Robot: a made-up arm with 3 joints. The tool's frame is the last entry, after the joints.
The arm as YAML. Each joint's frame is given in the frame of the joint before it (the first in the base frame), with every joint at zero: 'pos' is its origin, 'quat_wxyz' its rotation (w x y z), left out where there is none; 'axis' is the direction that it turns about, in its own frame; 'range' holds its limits. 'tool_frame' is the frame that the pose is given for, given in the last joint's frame.
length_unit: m
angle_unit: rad
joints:
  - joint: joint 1
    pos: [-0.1, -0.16, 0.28]
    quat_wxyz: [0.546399, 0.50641, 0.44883, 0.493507]
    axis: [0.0, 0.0, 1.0]
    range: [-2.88, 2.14]
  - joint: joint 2
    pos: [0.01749, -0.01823, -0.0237]
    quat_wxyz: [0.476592, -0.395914, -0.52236, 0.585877]
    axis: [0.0, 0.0, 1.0]
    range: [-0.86, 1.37]
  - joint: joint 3
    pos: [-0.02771, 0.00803, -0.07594]
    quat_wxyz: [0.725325, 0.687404, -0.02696, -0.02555]
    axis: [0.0, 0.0, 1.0]
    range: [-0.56, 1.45]
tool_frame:
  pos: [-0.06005, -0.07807, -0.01]
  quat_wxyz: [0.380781, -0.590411, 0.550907, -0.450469]
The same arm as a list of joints. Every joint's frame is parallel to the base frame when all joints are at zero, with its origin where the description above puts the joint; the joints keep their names.
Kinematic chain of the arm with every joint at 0, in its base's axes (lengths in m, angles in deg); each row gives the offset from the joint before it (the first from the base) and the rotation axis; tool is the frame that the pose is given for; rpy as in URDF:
joint 1: xyz -0.1 -0.16 0.28 axis 0.990314 -0.110402 0.084201
joint 2: xyz -0.02 0.02 -0.02 axis 0.053499 -0.971483 -0.230996
joint 3: xyz -0.01 0.08 -0.01 axis +x
tool: xyz -0.01 0.09 -0.04 rpy -16.35 -12.78 83.38
Joint limits (deg, base to tool): -165.01..122.61 -49.27..78.5 -32.09..83.08

